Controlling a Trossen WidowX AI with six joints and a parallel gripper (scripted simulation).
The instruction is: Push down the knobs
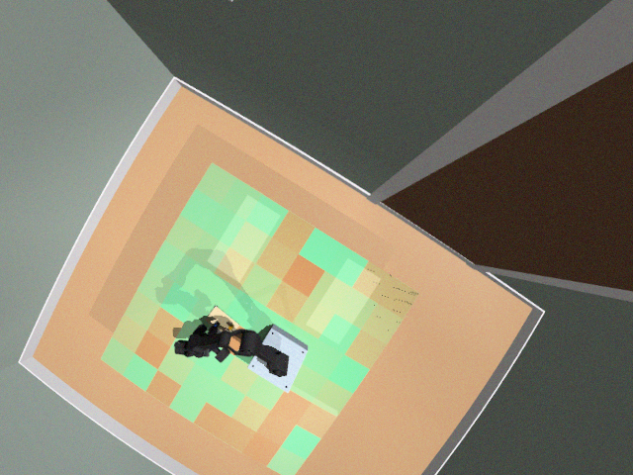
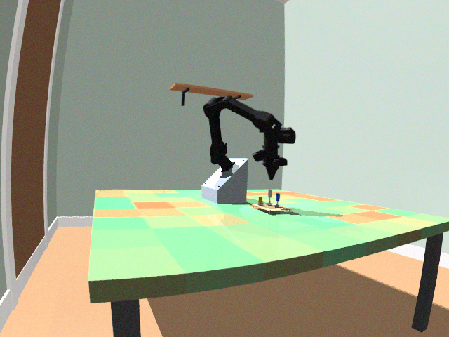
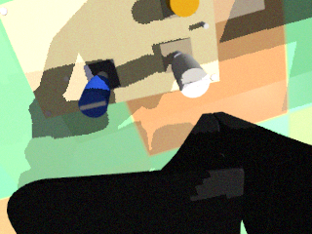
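My gripper tip is now 6 cm above the white knob. Round my gripper tip: blue knob 6 cm ahead, 1 cm to the right, 6 cm below.
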